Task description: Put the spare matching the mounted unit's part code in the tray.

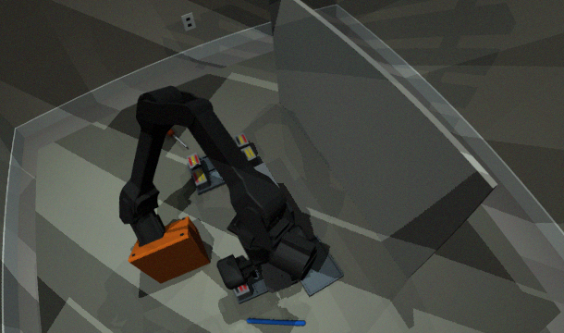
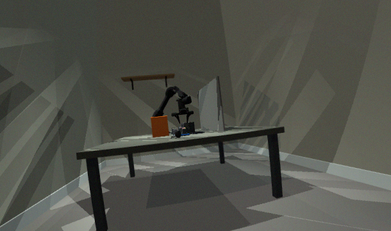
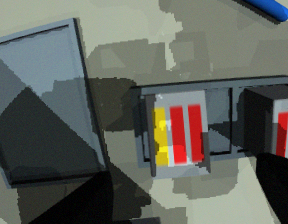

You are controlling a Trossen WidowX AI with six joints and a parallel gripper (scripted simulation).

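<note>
Right now my gripper tip is 100 mm short of the dark grey tray, 90 mm above it and 10 mm to the left of it. Round my gripper tip: grey mounted unit: 190 mm to the left, 60 mm ahead, 40 mm below; blue pen: 100 mm to the right, 90 mm below, 40 mm behind.
</note>
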